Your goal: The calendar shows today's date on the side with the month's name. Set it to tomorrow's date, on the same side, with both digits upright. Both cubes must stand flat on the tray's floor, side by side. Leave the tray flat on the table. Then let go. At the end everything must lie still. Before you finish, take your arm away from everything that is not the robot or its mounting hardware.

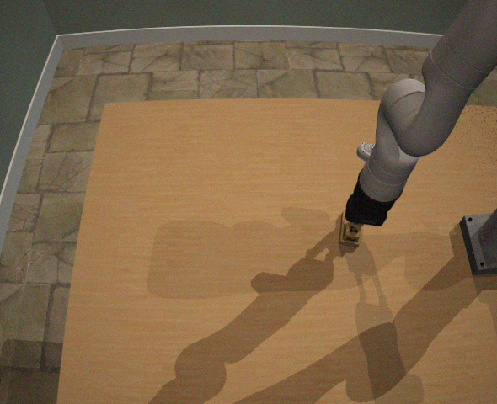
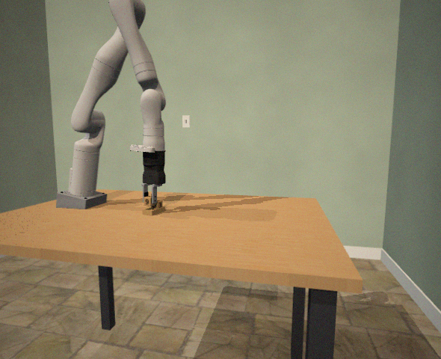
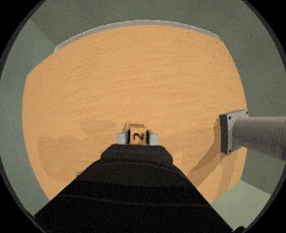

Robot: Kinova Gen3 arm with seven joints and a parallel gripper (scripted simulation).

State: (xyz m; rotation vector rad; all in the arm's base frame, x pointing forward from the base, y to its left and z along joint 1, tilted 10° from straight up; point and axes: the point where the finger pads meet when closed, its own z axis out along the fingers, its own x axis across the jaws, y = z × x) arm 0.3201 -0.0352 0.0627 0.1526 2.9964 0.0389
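Now: the tray 50 mm below my hand, 10 mm to the left of it and 10 mm ahead of it.
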